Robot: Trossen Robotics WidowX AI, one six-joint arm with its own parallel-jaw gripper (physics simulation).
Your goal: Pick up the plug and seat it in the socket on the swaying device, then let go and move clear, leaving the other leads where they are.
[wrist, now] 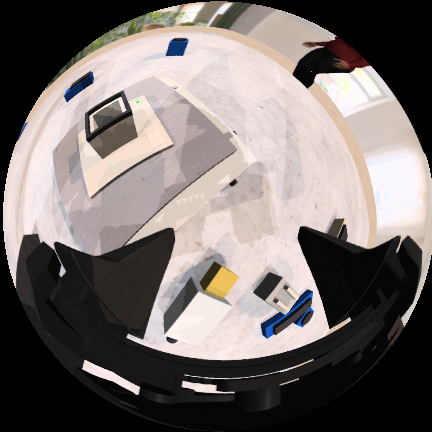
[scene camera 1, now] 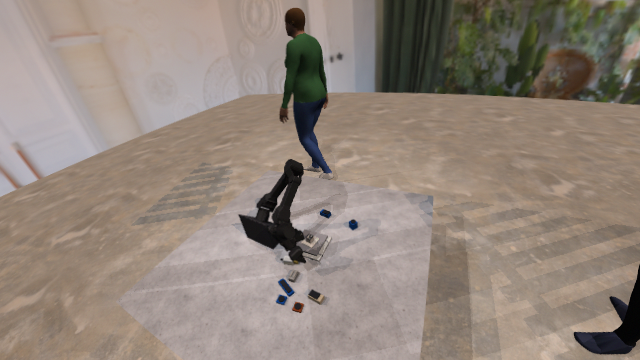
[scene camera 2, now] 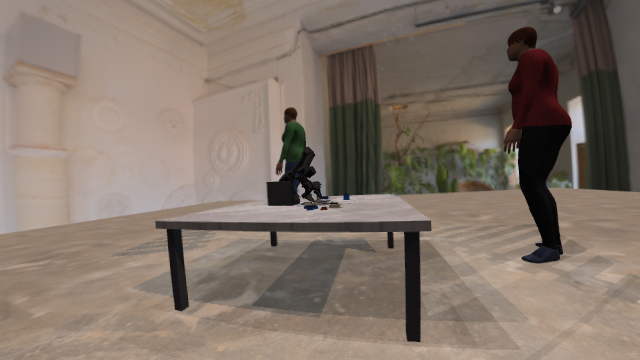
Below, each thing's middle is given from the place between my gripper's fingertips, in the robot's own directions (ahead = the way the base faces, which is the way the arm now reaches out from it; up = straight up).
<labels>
I see my gripper 30 mm past the device (wrist: 149,156) and 100 mm to the right of it.
</labels>
